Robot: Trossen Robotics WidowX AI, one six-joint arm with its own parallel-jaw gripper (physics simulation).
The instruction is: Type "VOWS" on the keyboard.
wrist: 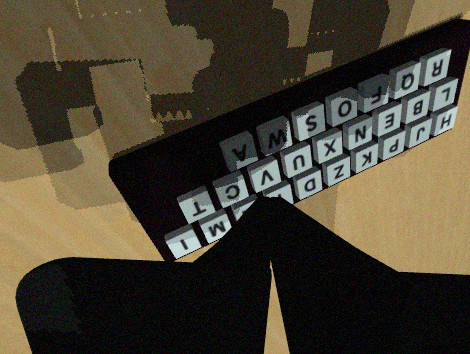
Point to a black keyboard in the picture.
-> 150, 179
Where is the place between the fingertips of my gripper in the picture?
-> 268, 208
